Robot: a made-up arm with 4 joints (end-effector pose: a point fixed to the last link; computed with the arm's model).
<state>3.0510 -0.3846 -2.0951 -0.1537</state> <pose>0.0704 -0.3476 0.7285 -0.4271 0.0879 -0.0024</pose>
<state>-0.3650 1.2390 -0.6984 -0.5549</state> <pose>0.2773 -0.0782 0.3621 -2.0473 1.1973 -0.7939</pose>
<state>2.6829 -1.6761 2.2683 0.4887</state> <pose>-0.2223 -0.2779 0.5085 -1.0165 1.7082 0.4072</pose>
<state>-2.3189 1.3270 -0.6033 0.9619</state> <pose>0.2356 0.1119 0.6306 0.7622 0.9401 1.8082</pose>
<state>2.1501 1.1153 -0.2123 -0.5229</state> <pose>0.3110 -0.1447 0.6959 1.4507 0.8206 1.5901</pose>
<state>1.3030 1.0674 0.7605 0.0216</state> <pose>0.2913 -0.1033 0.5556 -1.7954 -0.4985 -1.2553</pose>
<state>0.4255 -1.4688 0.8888 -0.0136</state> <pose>-0.3716 0.0466 0.4294 -0.8776 -0.3308 1.5549</pose>
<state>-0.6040 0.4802 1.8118 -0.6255</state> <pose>0.1740 0.0397 0.6232 0.7518 0.4344 -0.8548</pose>
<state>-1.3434 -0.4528 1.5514 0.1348</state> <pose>-0.0533 -0.0293 0.8562 1.3650 -0.4071 0.5033</pose>
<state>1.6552 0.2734 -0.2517 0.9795</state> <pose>0.2114 -0.2092 0.2947 -2.8196 1.2510 -0.4362</pose>
